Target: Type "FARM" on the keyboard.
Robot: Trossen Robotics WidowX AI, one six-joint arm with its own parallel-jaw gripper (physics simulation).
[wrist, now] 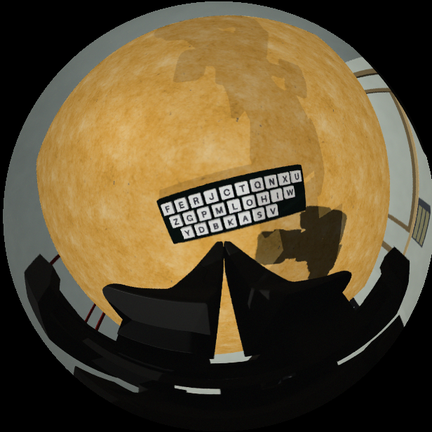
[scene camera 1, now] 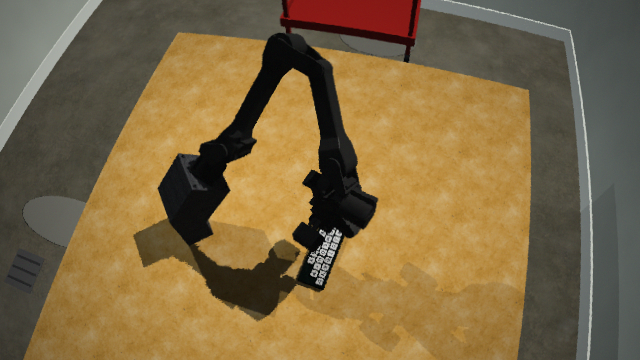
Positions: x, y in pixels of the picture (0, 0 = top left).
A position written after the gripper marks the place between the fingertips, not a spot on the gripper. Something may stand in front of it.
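The gripper appears in the wrist view (222, 246) and in scene camera 1 (328, 225). A black keyboard is visible in the wrist view and in scene camera 1 as well, and on the keyboard (wrist: 267, 194) and (scene camera 1: 320, 262) are the same spot.
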